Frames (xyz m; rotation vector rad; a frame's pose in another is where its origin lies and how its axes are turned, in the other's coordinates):
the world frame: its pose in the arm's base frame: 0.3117 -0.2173 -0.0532 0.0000 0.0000 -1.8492
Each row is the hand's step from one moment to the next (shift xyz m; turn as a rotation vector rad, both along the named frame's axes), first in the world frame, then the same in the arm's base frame.
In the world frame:
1: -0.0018 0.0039 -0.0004 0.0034 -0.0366 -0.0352
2: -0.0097 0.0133 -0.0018 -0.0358 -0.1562 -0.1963
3: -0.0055 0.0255 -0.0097 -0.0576 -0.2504 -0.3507
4: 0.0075 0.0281 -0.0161 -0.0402 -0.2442 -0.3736
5: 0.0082 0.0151 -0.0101 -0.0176 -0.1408 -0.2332
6: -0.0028 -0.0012 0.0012 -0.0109 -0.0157 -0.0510
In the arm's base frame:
1: 0.0042 0.0007 -0.0004 -0.0361 0.0068 -0.0352
2: 0.0155 0.0057 -0.0018 -0.1403 0.0773 -0.1963
3: 0.0260 -0.0017 -0.0097 -0.2249 0.1242 -0.3507
4: 0.0250 -0.0149 -0.0161 -0.2237 0.1058 -0.3736
5: 0.0123 -0.0120 -0.0101 -0.1305 0.0556 -0.2332
6: -0.0004 0.0030 0.0012 -0.0121 0.0148 -0.0510

